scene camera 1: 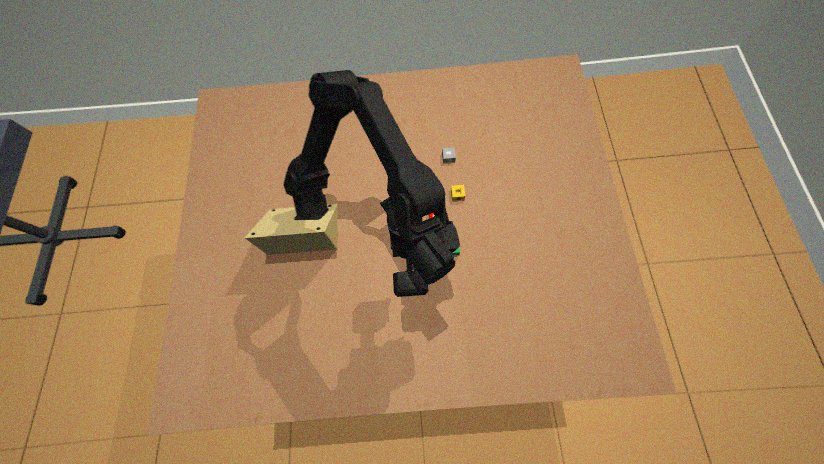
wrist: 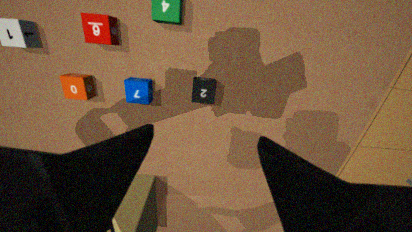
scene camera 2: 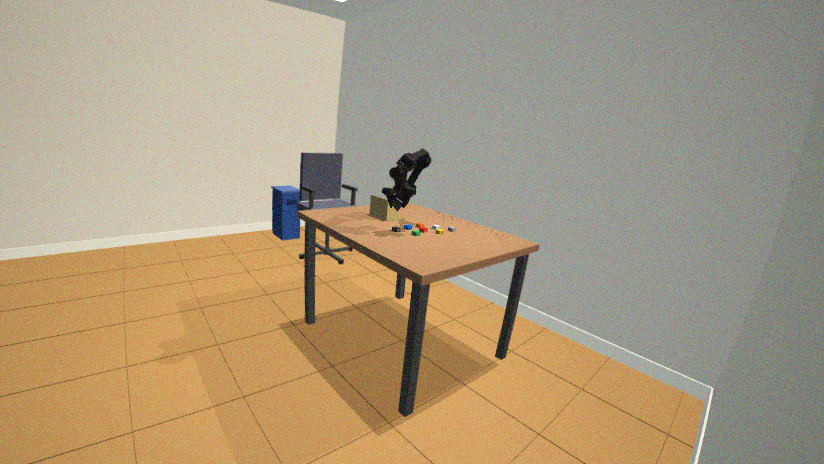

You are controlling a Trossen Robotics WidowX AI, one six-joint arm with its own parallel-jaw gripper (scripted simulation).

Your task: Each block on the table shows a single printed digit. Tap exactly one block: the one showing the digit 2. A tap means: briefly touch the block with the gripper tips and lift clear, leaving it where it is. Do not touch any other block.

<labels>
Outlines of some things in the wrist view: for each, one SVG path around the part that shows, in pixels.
My gripper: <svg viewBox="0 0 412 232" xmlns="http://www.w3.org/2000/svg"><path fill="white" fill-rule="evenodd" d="M260 137L257 146L260 165L274 199L274 205L284 232L412 232L412 187L349 183L311 164L309 161L267 137ZM153 124L143 125L108 140L102 140L66 154L0 146L0 232L106 232L119 205L130 188L130 184L148 154L148 149L154 136Z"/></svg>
A red block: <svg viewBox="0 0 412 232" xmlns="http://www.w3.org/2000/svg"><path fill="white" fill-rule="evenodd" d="M81 13L85 43L119 45L116 17L95 13Z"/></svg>
</labels>
